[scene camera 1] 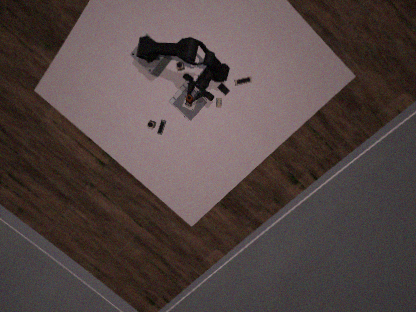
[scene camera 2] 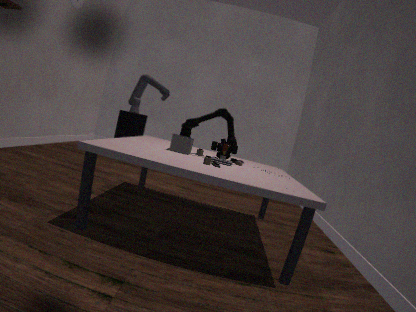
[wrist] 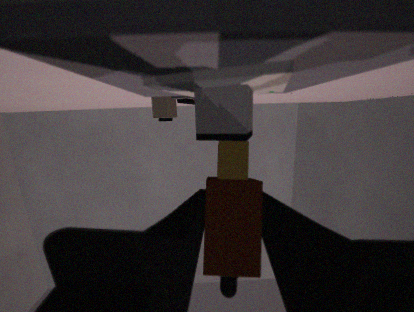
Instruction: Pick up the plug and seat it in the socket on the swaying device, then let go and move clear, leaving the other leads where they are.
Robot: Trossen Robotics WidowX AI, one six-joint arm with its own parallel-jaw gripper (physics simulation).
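Observation:
The plug (scene camera 1: 189, 99) (scene camera 2: 225, 149) (wrist: 233, 227) has an orange-brown body, a yellow tip and a dark stub at its other end. My gripper (scene camera 1: 190, 98) (scene camera 2: 225, 150) (wrist: 230, 196) is shut on the plug's body, one dark finger at each side. The socket, a grey block with a dark-edged face (wrist: 223, 112), is on the grey device (scene camera 1: 190, 114). In the wrist view the yellow tip is close to the dark edge, right of the block's middle; whether they touch I cannot tell. The socket's opening is hidden.
Small dark and pale pieces lie around the device on the white table (scene camera 1: 192, 185) (scene camera 2: 300, 196): a round-topped one (scene camera 1: 151, 124), dark bars (scene camera 1: 161, 127) (scene camera 1: 243, 80), a dark block (scene camera 1: 223, 89), a pale block (scene camera 1: 219, 102) and one near the arm's base (scene camera 1: 180, 65).

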